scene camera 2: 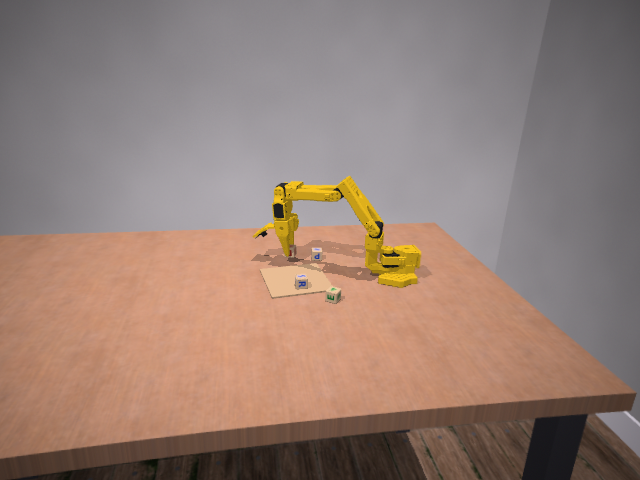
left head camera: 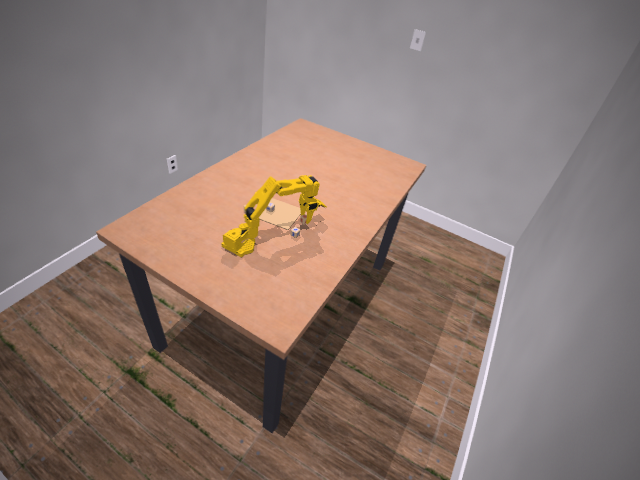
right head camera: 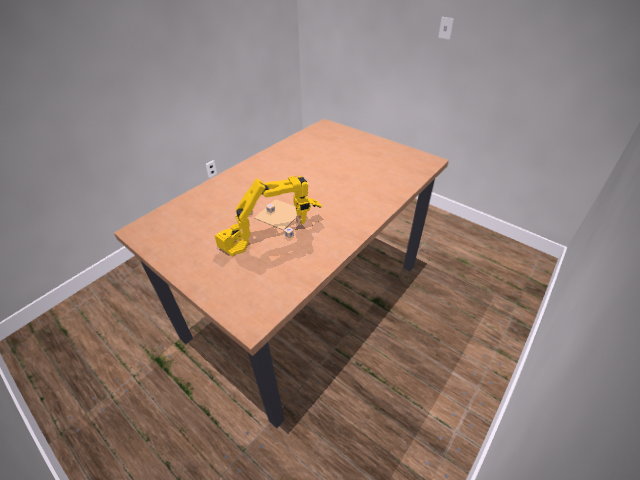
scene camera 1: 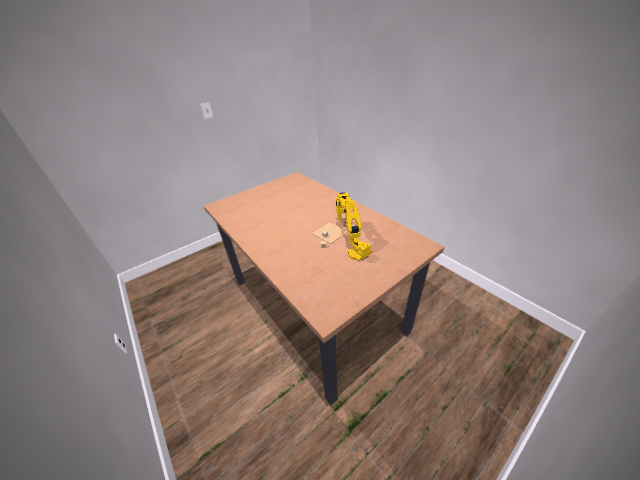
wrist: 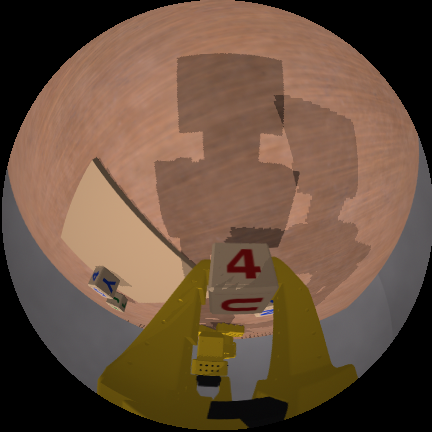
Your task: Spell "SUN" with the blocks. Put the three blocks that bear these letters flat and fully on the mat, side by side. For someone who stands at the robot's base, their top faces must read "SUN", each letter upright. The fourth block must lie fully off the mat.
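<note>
My gripper [wrist: 240, 264] [scene camera 2: 290, 253] [left head camera: 307, 220] is shut on the red-lettered block [wrist: 242, 287] [scene camera 2: 293, 251], beyond the mat's edge and seemingly just above the table. Its upper face shows a red 4 in the wrist view; the side toward the base shows a red U. A blue-lettered block [scene camera 2: 301, 282] [wrist: 104, 281] [left head camera: 270, 207] stands on the tan mat [scene camera 2: 281, 289] [wrist: 130, 250] [left head camera: 284, 214], with R and Y on its sides. A green-lettered block [scene camera 2: 333, 295] [scene camera 1: 323, 244] lies off the mat by its corner. Another blue-lettered block [scene camera 2: 316, 254] [left head camera: 295, 233], P on its side, stands off the mat. Top letters are unclear.
The yellow arm's base [scene camera 2: 398, 266] [left head camera: 238, 242] stands on the brown table [scene camera 2: 180, 351] [left head camera: 206, 206]. The arm arches over to the gripper and partly hides the green-lettered block in the right head view. Shadows of the arm fall across the table.
</note>
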